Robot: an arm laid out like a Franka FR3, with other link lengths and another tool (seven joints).
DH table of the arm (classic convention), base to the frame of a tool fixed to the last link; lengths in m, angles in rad. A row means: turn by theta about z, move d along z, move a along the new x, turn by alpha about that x. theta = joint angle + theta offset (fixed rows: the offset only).
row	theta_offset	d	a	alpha
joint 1	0	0.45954	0	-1.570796
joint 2	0	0	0	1.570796
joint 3	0	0.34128	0.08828	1.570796
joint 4	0	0	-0.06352	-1.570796
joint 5	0	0.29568	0	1.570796
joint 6	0	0	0.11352	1.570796
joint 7	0.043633	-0.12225	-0.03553	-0.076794
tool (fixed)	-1.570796	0.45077	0	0
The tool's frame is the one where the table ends.
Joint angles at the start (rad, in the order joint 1, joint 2, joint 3, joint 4, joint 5, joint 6, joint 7):
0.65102 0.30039 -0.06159 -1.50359 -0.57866 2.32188 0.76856
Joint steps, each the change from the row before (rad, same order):
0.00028 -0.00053 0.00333 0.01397 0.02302 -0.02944 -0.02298
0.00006 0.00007 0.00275 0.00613 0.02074 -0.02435 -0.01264
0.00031 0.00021 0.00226 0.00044 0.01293 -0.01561 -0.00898
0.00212 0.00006 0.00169 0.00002 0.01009 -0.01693 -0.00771
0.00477 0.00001 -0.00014 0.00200 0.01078 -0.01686 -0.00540
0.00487 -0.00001 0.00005 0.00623 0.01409 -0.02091 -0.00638
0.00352 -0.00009 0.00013 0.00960 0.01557 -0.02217 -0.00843
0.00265 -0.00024 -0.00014 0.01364 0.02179 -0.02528 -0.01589
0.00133 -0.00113 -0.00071 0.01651 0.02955 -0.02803 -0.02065
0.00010 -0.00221 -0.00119 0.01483 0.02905 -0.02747 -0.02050
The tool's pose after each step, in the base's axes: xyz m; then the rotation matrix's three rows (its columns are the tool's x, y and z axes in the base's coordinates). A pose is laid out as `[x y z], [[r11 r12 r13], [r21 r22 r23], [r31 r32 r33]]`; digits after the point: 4 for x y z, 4 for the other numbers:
[0.6450 0.3099 0.5331], [[0.0118 0.7597 0.6501], [0.9868 0.0963 -0.1304], [-0.1616 0.6431 -0.7486]]
[0.6401 0.3086 0.5300], [[0.0126 0.7748 0.6321], [0.9866 0.0934 -0.1341], [-0.1630 0.6253 -0.7632]]
[0.6361 0.3077 0.5262], [[0.0108 0.7860 0.6182], [0.9860 0.0946 -0.1375], [-0.1665 0.6110 -0.7739]]
[0.6316 0.3070 0.5224], [[0.0085 0.7966 0.6045], [0.9850 0.0976 -0.1425], [-0.1725 0.5966 -0.7838]]
[0.6269 0.3073 0.5195], [[0.0073 0.8060 0.5919], [0.9844 0.0983 -0.1459], [-0.1758 0.5837 -0.7927]]
[0.6218 0.3080 0.5179], [[0.0069 0.8161 0.5779], [0.9842 0.0966 -0.1483], [-0.1768 0.5698 -0.8025]]
[0.6174 0.3083 0.5176], [[0.0067 0.8255 0.5644], [0.9843 0.0942 -0.1495], [-0.1766 0.5565 -0.8119]]
[0.6127 0.3086 0.5185], [[0.0029 0.8360 0.5487], [0.9846 0.0935 -0.1477], [-0.1748 0.5407 -0.8229]]
[0.6075 0.3089 0.5201], [[-0.0023 0.8482 0.5296], [0.9857 0.0911 -0.1417], [-0.1684 0.5217 -0.8363]]
[0.6022 0.3083 0.5218], [[-0.0072 0.8601 0.5101], [0.9868 0.0887 -0.1356], [-0.1618 0.5024 -0.8494]]

